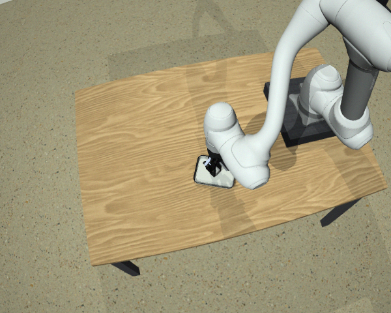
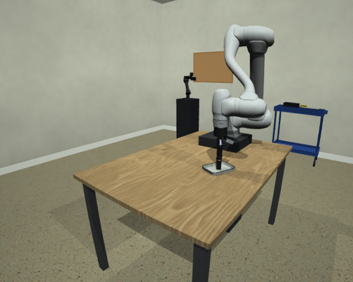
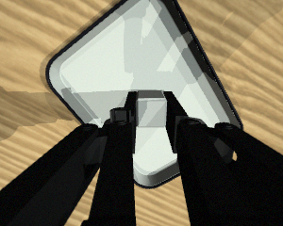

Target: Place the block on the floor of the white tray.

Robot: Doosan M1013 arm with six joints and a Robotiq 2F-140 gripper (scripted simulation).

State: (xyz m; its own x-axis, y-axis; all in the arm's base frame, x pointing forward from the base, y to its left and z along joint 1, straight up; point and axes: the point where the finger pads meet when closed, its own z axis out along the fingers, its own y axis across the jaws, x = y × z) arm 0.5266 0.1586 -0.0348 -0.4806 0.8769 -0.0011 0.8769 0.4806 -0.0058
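Now: the block 20 mm below my hand. The rest, counted from my hand: white tray: 30 mm below.
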